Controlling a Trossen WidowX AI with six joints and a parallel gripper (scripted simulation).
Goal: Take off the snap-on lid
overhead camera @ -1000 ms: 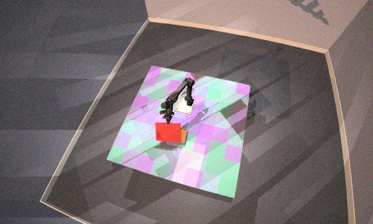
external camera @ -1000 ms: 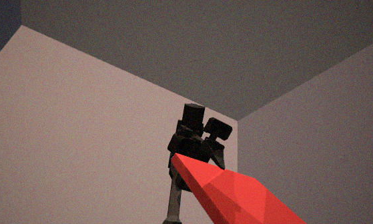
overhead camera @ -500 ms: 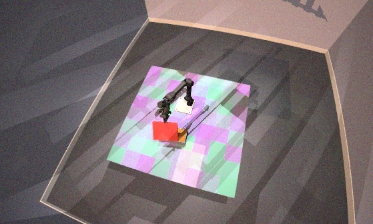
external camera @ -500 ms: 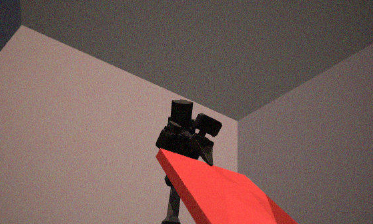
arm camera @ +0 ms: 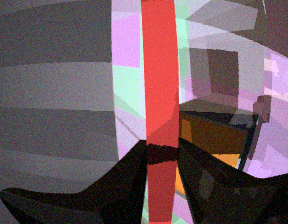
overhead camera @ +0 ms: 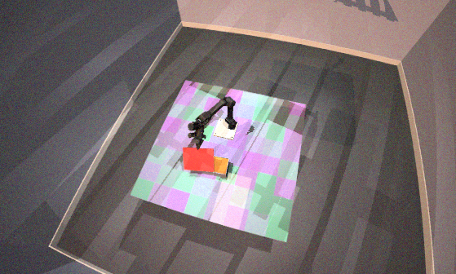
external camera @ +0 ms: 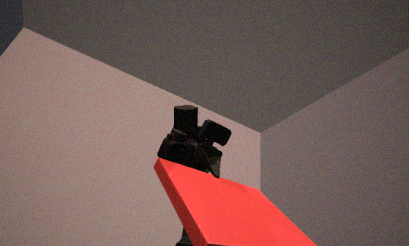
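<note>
Right now my gripper tip is 6 cm short of the red lid, 5 cm above it and 1 cm to the right of it. From my gripper tip the other things lie so: storage box (19 cm below, 13 cm to the left, 4 cm ahead).
</note>
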